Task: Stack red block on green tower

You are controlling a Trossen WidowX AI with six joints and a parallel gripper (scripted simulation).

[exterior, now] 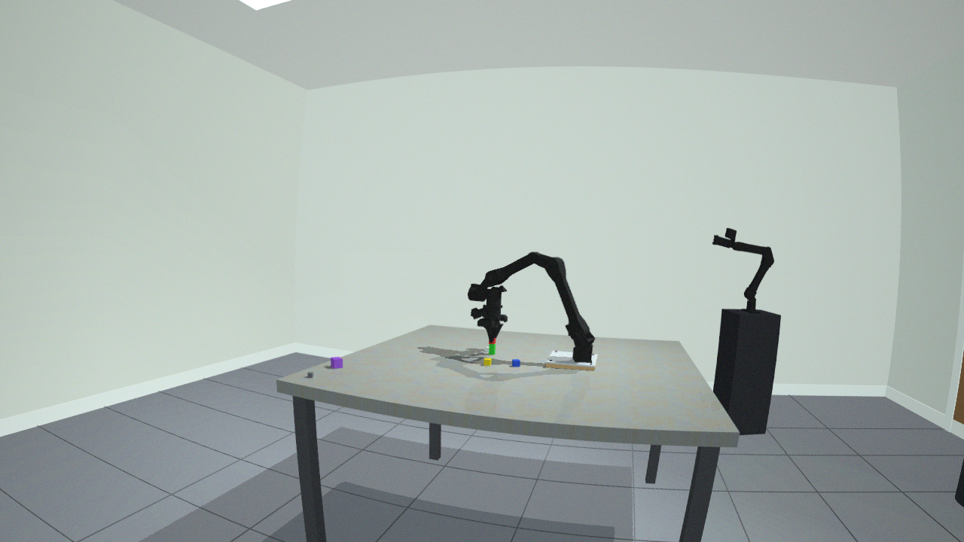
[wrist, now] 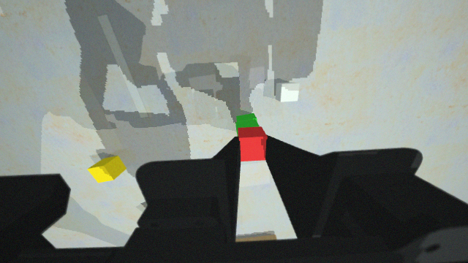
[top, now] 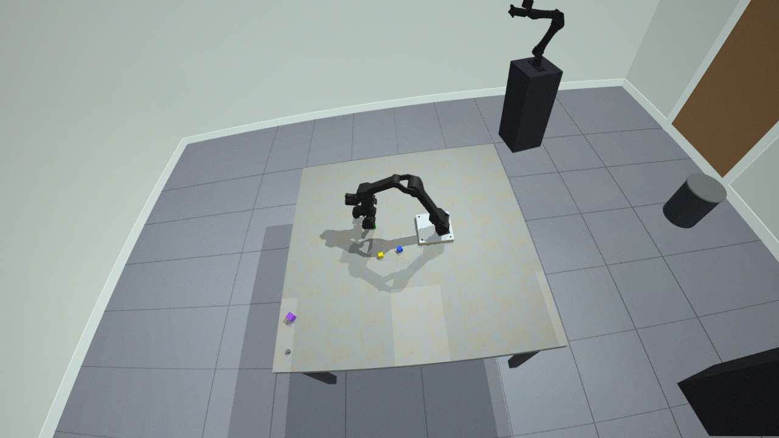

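Now: the red block right at my gripper tip. Also, from my gripper tip: yellow block 19 cm to the left, 4 cm below; white block 2 cm ahead, 5 cm to the right, 4 cm below; blue block 10 cm behind, 18 cm to the left, 4 cm below.
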